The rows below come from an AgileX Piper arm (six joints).
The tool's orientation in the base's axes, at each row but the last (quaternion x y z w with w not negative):
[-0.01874 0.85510 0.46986 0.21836]
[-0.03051 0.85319 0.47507 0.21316]
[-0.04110 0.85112 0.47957 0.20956]
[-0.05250 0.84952 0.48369 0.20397]
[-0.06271 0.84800 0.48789 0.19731]
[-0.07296 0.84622 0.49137 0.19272]
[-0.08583 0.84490 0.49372 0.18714]
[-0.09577 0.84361 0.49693 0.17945]
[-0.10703 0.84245 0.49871 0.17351]
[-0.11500 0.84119 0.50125 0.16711]
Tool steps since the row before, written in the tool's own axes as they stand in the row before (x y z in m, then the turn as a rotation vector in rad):
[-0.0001 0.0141 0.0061 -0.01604 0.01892 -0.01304]
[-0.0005 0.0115 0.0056 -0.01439 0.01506 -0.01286]
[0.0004 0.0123 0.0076 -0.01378 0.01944 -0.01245]
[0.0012 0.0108 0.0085 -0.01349 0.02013 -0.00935]
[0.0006 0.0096 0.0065 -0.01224 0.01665 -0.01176]
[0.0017 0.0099 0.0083 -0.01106 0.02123 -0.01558]
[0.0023 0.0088 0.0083 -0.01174 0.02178 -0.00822]
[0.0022 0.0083 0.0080 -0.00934 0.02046 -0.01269]
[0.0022 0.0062 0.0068 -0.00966 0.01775 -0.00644]
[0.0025 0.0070 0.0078 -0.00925 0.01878 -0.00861]
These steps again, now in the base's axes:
[-0.0011 0.0128 0.0084 0.00537 -0.00281 0.02736]
[-0.0006 0.0108 0.0068 0.00492 -0.00452 0.02355]
[-0.0013 0.0130 0.0062 0.00331 -0.00175 0.02662]
[-0.0017 0.0130 0.0044 0.00376 0.00126 0.02567]
[-0.0016 0.0105 0.0046 0.00300 -0.00248 0.02346]
[-0.0025 0.0123 0.0036 -0.00049 -0.00337 0.02836]
[-0.0031 0.0117 0.0025 0.00166 0.00325 0.02582]
[-0.0032 0.0111 0.0023 -0.00102 -0.00125 0.02577]
[-0.0029 0.0089 0.0011 0.00139 0.00293 0.02096]
[-0.0035 0.0101 0.0012 0.00028 0.00149 0.02258]

